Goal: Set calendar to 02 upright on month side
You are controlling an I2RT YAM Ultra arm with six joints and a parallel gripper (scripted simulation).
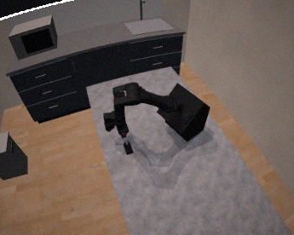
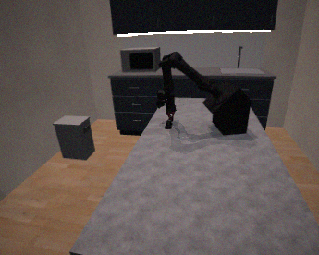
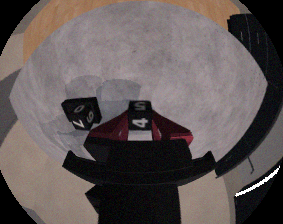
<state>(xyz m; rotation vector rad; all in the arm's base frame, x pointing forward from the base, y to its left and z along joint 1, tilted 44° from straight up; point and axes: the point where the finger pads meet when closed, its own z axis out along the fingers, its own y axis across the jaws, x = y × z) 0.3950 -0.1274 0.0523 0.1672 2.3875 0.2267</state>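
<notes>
My hand is right at the dark calendar cube. The rest, counted from my hand: dark tray 10 mm ahead, 110 mm to the left, 10 mm below.
</notes>
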